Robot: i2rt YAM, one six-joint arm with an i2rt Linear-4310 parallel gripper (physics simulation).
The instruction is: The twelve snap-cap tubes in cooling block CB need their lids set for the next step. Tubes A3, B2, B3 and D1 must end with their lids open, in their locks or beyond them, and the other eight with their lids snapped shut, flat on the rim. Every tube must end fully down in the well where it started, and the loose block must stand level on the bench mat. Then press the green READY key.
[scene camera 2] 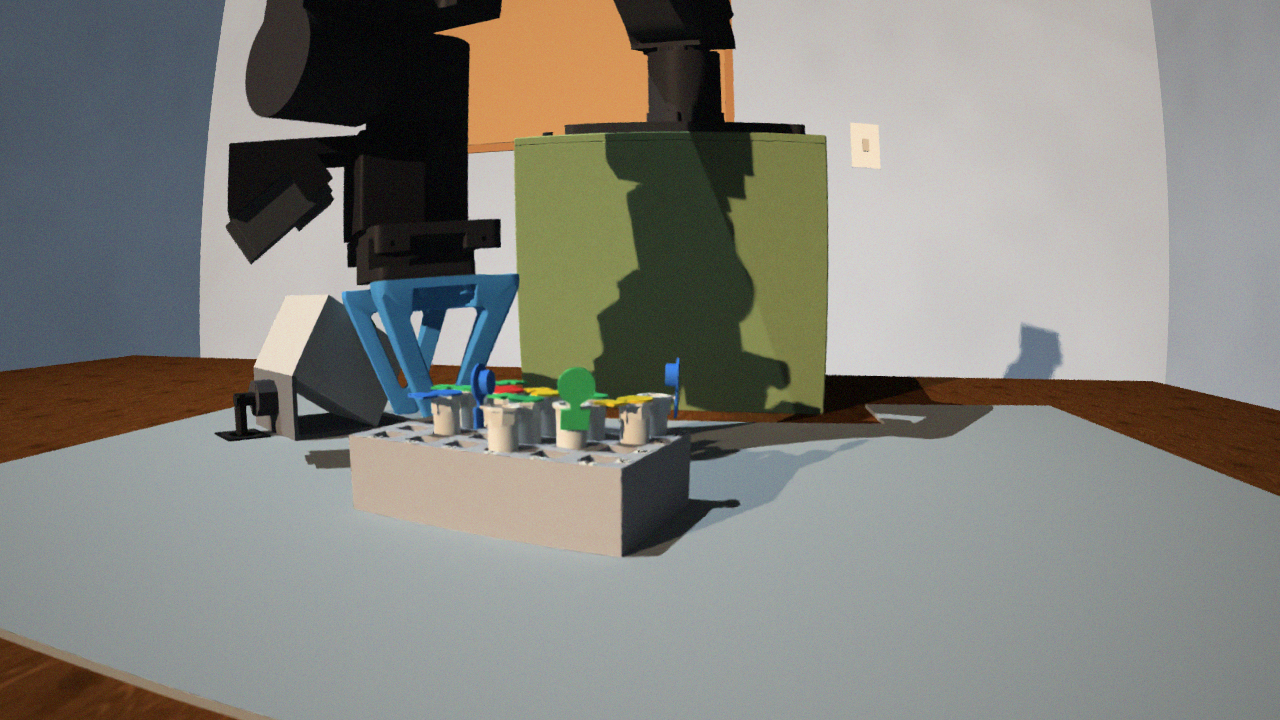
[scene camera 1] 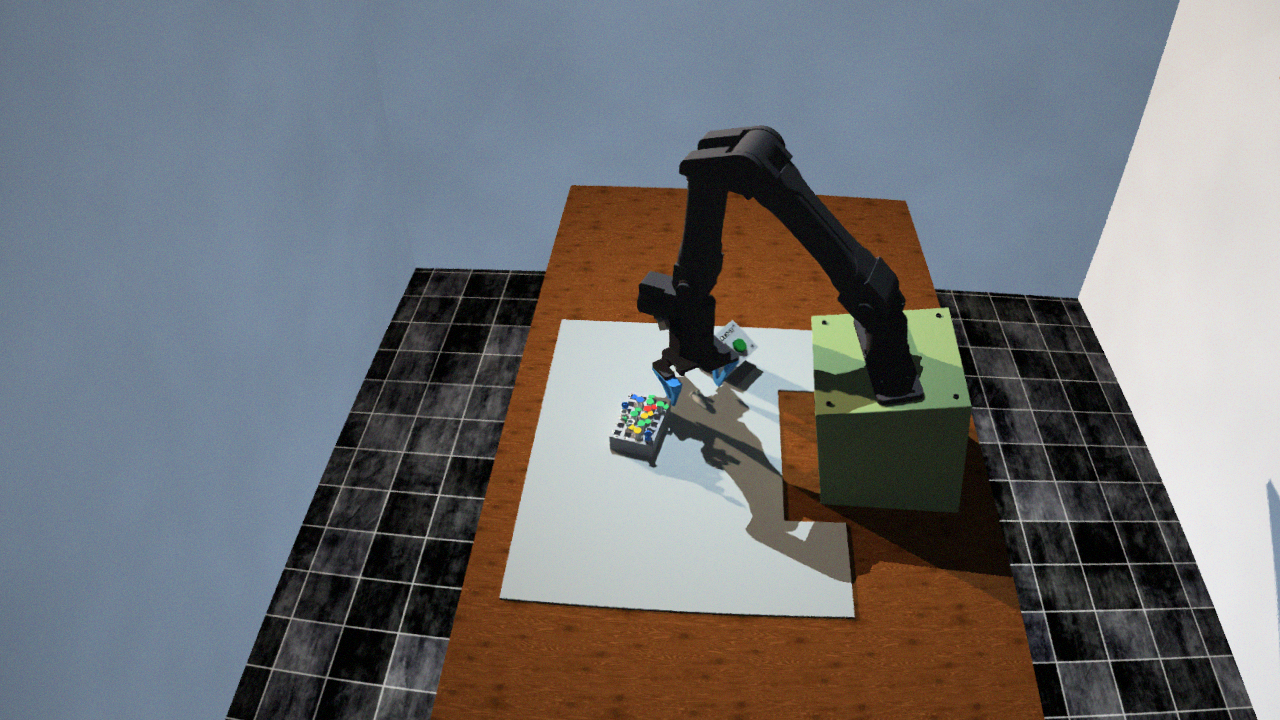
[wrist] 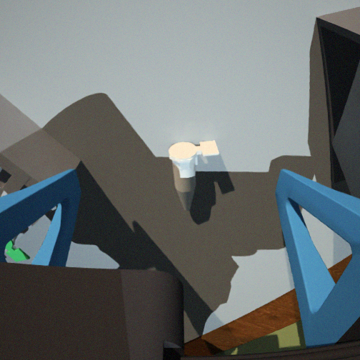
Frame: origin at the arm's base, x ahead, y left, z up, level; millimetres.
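Where they show: gripper, fingertip midpoint: point(scene camera 1: 694, 394); arm's base, link origin: point(scene camera 2: 685, 133) point(scene camera 1: 886, 357).
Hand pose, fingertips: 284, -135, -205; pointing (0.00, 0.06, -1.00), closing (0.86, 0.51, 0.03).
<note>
Things, the pixels of their top centre, and the offset from my fingertips, as dx, dy, dz. "spot": a spot on its surface instead. Level surfaces: height alone.
- cooling block, top centre: point(scene camera 2: 517, 434) point(scene camera 1: 640, 417) +97, +70, +14
- green lid, top centre: point(scene camera 2: 576, 367) +124, +96, +43
- loose tube with a pale cap, top centre: point(scene camera 1: 701, 396) -11, +3, -2
- wedge-shaped console, surface spot: point(scene camera 2: 331, 358) spot: -32, -71, +31
- pale mat, surface height: dz -16
The cooling block point(scene camera 1: 631, 447) point(scene camera 2: 483, 488) stands level on the mat, its coloured-lid tubes in the wells. In scene camera 2 a green lid point(scene camera 2: 575, 386) and two blue lids point(scene camera 2: 483, 382) point(scene camera 2: 673, 374) stand upright; several others look flat or nearly so. Well labels are not readable. A loose tube with a pale cap point(wrist: 183, 151) point(scene camera 1: 704, 401) appears to lie on the mat outside the block, between and beyond the spread fingers. My gripper point(scene camera 1: 696, 391) point(scene camera 2: 411, 411) point(wrist: 177, 180) is open, holding nothing, beside the block. The green READY key point(scene camera 1: 739, 344) is on its console, behind the gripper.
The wedge-shaped console point(scene camera 1: 729, 333) point(scene camera 2: 331, 358) point(wrist: 345, 110) stands close by the right finger in the wrist view. The green pedestal point(scene camera 1: 890, 461) point(scene camera 2: 581, 268) carries the arm. The pale mat point(scene camera 1: 617, 546) point(scene camera 2: 805, 582) has a cut-out beside the pedestal.
</note>
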